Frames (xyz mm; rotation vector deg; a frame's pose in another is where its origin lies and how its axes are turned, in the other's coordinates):
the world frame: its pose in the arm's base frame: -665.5 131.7 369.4 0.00 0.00 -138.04
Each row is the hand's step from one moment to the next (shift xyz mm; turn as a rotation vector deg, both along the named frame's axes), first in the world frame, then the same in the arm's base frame.
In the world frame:
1: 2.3 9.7 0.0 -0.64 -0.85 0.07
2: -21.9 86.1 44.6 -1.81 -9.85 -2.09
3: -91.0 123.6 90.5 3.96 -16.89 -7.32
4: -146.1 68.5 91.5 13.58 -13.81 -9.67
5: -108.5 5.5 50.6 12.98 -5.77 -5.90
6: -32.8 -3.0 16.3 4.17 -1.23 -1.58
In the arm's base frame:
1: 4.8 -8.8 0.0 -0.09 1.06 0.07
2: 73.9 -49.4 44.6 -5.24 8.53 -2.09
3: 150.3 -31.1 90.5 -14.24 9.91 -7.32
4: 154.4 46.7 91.5 -19.33 1.19 -9.67
5: 84.4 68.5 50.6 -13.51 -4.39 -5.90
6: 22.4 24.2 16.3 -3.92 -1.87 -1.58

